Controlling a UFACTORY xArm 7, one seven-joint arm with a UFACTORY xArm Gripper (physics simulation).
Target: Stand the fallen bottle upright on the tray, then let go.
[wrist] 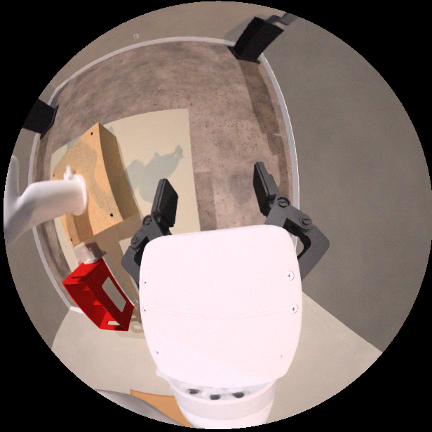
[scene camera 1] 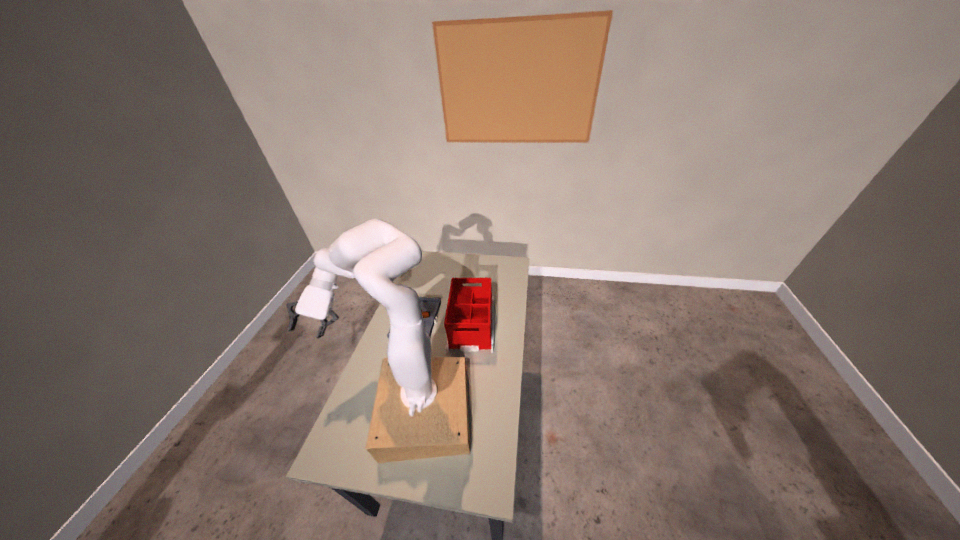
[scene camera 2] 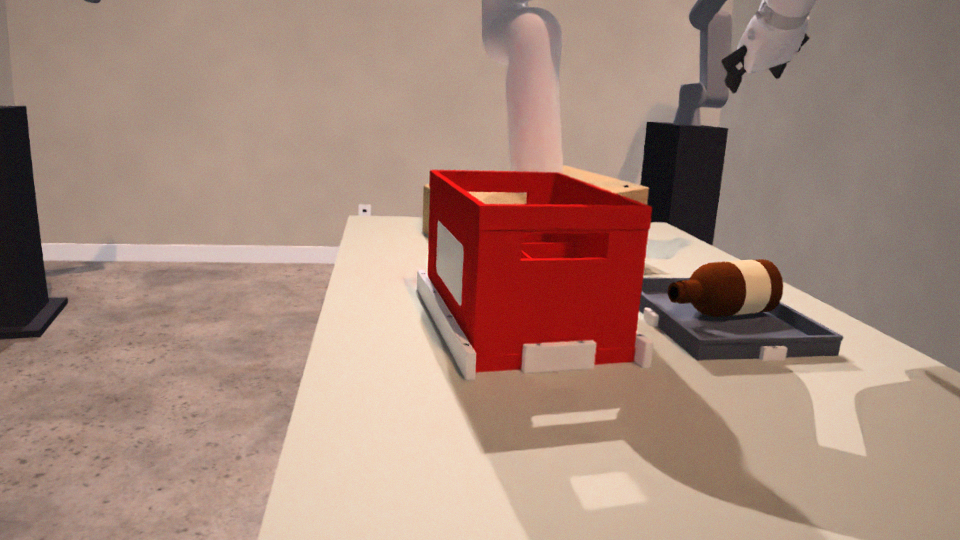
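Seen in the pictures: gripper, fingertip midpoint: (scene camera 1: 304, 334) (scene camera 2: 751, 80); arm's base, origin of the base link: (scene camera 1: 418, 392).
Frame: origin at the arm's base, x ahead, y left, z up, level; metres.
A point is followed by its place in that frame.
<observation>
The brown bottle (scene camera 2: 721, 288) {x 0.453, y 0.068, z -0.063 m} with a cream label lies on its side on the dark grey tray (scene camera 2: 725, 349) {x 0.546, y 0.007, z -0.104 m}, its neck pointing left toward the red crate. In scene camera 1 a small brown part of the bottle (scene camera 1: 425, 314) {x 0.414, y 0.032, z -0.063 m} shows on the tray (scene camera 1: 433, 306) {x 0.506, y 0.009, z -0.111 m}, partly hidden by the arm. The bottle does not show in the wrist view. My gripper (scene camera 1: 306, 331) {x 0.116, y 0.362, z 0.216 m} (scene camera 2: 756, 80) {x 0.116, y 0.362, z 0.216 m} (wrist: 211, 178) is wide open and empty. It is raised beyond the table's left side in scene camera 1, well apart from the bottle.
A red crate (scene camera 1: 459, 337) {x 0.250, y -0.136, z -0.033 m} (scene camera 2: 557, 302) {x 0.518, y -0.200, z -0.044 m} (wrist: 100, 272) stands beside the tray, with white blocks around its base. The arm's base is on a wooden box (scene camera 1: 429, 429) {x -0.126, y -0.049, z -0.006 m} (scene camera 2: 604, 180) {x 0.029, y 0.123, z 0.016 m} (wrist: 112, 175) on the table (scene camera 1: 493, 402) {x 0.003, y -0.264, z -0.116 m}. Black pedestals (scene camera 2: 684, 174) (wrist: 257, 40) stand farther off.
</observation>
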